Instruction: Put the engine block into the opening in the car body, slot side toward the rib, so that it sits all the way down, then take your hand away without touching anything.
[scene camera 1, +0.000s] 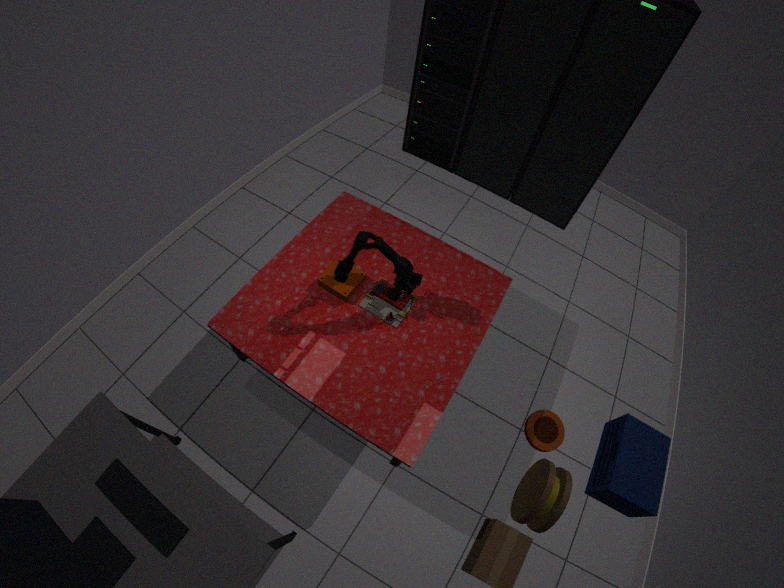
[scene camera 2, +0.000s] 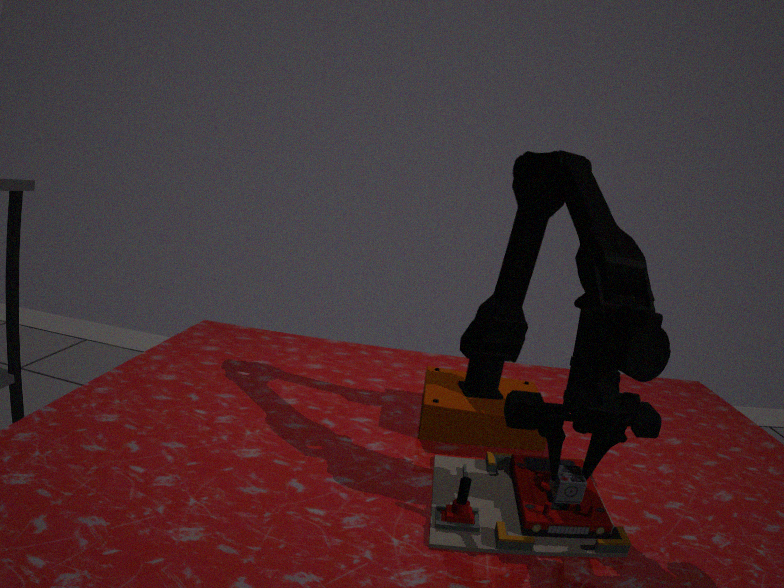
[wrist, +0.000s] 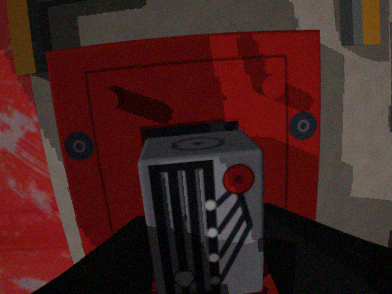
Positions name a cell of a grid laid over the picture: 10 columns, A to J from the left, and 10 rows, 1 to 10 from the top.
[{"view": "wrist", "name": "gripper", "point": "F8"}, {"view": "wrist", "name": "engine block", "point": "F7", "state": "held by the gripper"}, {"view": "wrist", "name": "red car body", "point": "C4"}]
